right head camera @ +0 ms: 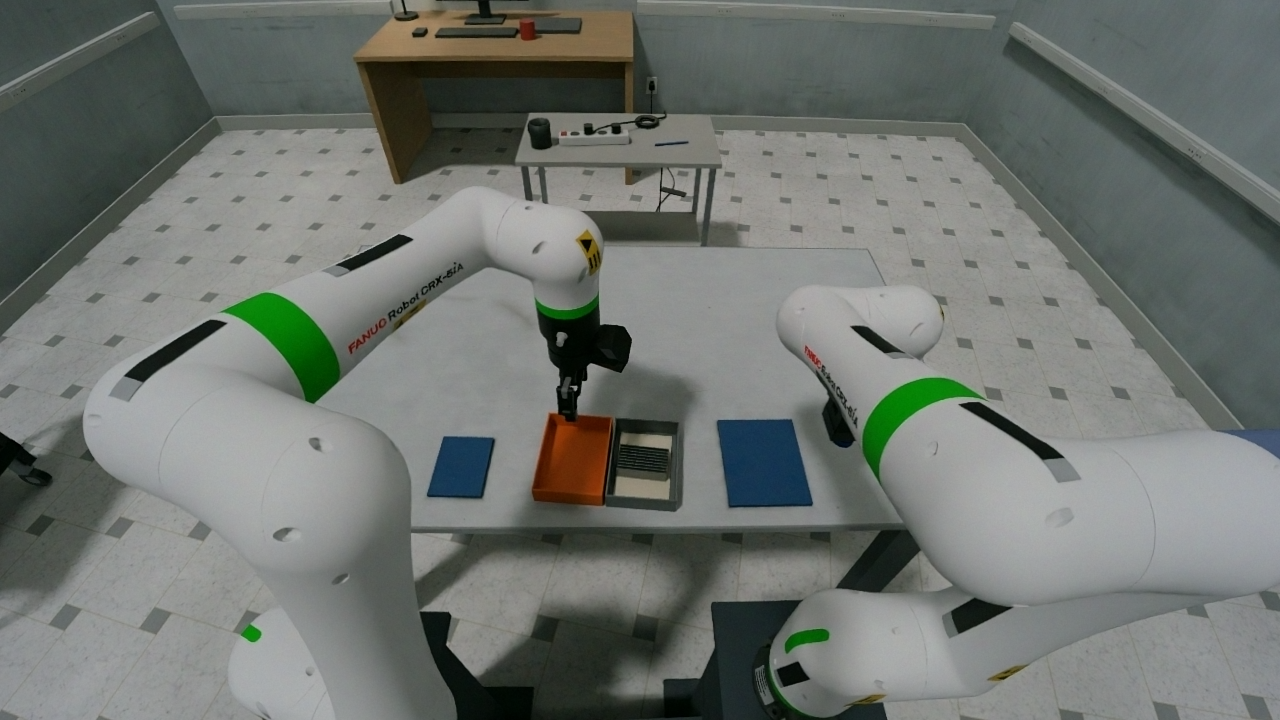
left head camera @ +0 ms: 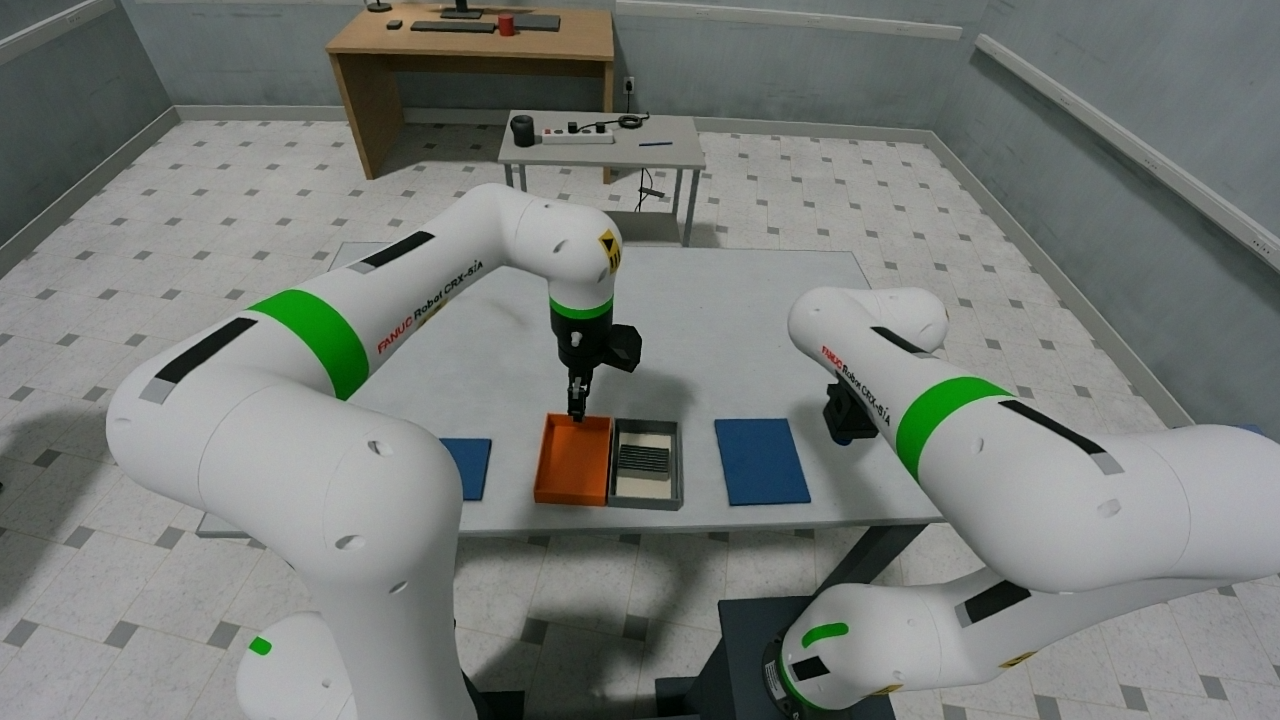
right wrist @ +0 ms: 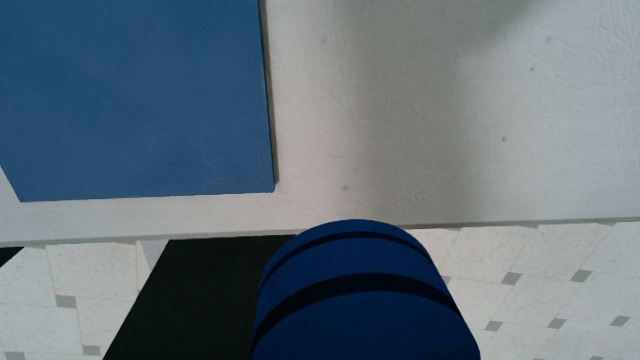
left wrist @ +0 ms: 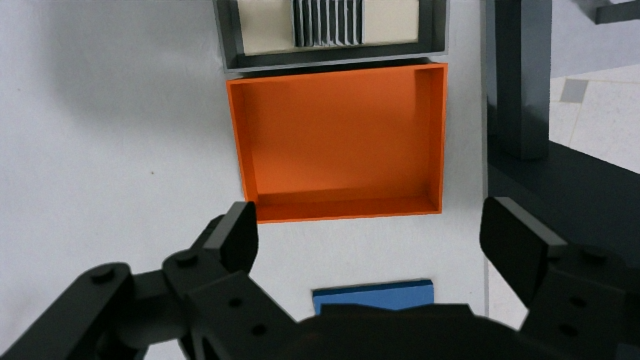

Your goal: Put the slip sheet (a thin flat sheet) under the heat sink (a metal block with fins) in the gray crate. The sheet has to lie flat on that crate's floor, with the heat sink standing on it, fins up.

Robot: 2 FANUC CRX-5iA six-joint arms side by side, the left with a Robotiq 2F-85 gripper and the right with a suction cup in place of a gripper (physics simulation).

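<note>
The gray crate (left head camera: pixel 678 465) (right head camera: pixel 677 467) (left wrist: pixel 435 30) stands on the table. The cream slip sheet (left head camera: pixel 644 488) (right head camera: pixel 642 488) (left wrist: pixel 265 25) lies flat on its floor and shows on both sides of the heat sink (left head camera: pixel 643 459) (right head camera: pixel 642 459) (left wrist: pixel 327 22), which stands on it near the middle, fins up. My left gripper (left head camera: pixel 576 416) (right head camera: pixel 566 415) (left wrist: pixel 369 225) is open and empty, above the far edge of the orange crate in the head views, apart from the heat sink. My right suction cup (left head camera: pixel 841 440) (right head camera: pixel 839 438) (right wrist: pixel 365 260) holds nothing and hangs near the right blue mat.
The empty orange crate (left head camera: pixel 572 461) (right head camera: pixel 570 461) (left wrist: pixel 340 140) stands beside the gray crate. A small blue mat (left head camera: pixel 472 467) (right head camera: pixel 460 466) (left wrist: pixel 375 296) lies left of it in the head views. A larger blue mat (left head camera: pixel 760 461) (right head camera: pixel 763 462) (right wrist: pixel 135 100) lies right of the gray crate.
</note>
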